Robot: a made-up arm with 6 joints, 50 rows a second.
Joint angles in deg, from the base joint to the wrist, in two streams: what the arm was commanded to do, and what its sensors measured. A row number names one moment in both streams.
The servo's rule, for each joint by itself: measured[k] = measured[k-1] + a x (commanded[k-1-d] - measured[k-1]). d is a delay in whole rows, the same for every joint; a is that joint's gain. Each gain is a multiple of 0.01, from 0.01 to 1. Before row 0 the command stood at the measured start. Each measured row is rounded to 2 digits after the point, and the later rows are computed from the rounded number. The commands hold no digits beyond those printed.
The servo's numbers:
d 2
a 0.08 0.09 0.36 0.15 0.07 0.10
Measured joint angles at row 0:
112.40, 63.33, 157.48, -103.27, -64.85, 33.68
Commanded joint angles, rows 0 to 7:
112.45, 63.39, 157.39, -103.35, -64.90, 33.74
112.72, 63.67, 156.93, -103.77, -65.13, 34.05
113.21, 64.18, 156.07, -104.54, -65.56, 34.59
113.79, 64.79, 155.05, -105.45, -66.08, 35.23
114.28, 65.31, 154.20, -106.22, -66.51, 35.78
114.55, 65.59, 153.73, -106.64, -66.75, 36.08
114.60, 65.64, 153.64, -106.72, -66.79, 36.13
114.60, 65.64, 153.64, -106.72, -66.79, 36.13
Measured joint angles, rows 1 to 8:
112.40, 63.33, 157.48, -103.27, -64.85, 33.68
112.40, 63.33, 157.48, -103.27, -64.85, 33.68
112.40, 63.34, 157.45, -103.28, -64.85, 33.69
112.43, 63.37, 157.26, -103.35, -64.87, 33.73
112.49, 63.44, 156.83, -103.53, -64.92, 33.82
112.59, 63.56, 156.19, -103.82, -65.00, 33.96
112.73, 63.72, 155.47, -104.18, -65.11, 34.14
112.88, 63.89, 154.84, -104.55, -65.22, 34.33

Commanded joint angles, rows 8 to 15:
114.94, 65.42, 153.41, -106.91, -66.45, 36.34
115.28, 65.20, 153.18, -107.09, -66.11, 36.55
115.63, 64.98, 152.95, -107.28, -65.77, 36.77
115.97, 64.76, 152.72, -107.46, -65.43, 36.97
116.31, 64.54, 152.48, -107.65, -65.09, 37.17
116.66, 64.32, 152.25, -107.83, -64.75, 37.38
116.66, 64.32, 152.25, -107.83, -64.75, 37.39
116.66, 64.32, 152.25, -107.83, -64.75, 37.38
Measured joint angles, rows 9 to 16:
113.02, 64.05, 154.41, -104.88, -65.33, 34.51
113.15, 64.19, 154.13, -105.16, -65.43, 34.67
113.29, 64.30, 153.87, -105.42, -65.50, 34.84
113.45, 64.38, 153.62, -105.67, -65.54, 35.01
113.62, 64.43, 153.38, -105.91, -65.56, 35.19
113.81, 64.46, 153.14, -106.14, -65.55, 35.37
114.01, 64.47, 152.90, -106.37, -65.52, 35.55
114.22, 64.46, 152.67, -106.59, -65.47, 35.73

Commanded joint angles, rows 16 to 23:
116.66, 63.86, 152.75, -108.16, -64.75, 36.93
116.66, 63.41, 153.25, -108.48, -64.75, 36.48
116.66, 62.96, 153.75, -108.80, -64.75, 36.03
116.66, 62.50, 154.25, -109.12, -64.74, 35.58
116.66, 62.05, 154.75, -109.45, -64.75, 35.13
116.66, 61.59, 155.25, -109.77, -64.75, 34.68
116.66, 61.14, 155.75, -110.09, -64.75, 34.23
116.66, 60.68, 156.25, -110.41, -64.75, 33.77
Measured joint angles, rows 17 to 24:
114.42, 64.45, 152.52, -106.78, -65.42, 35.90
114.60, 64.44, 152.42, -106.94, -65.37, 36.05
114.76, 64.39, 152.54, -107.12, -65.33, 36.14
114.91, 64.30, 152.80, -107.32, -65.29, 36.17
115.05, 64.18, 153.14, -107.54, -65.25, 36.16
115.18, 64.03, 153.54, -107.78, -65.21, 36.10
115.30, 63.85, 153.98, -108.03, -65.18, 36.00
115.41, 63.65, 154.44, -108.29, -65.15, 35.87

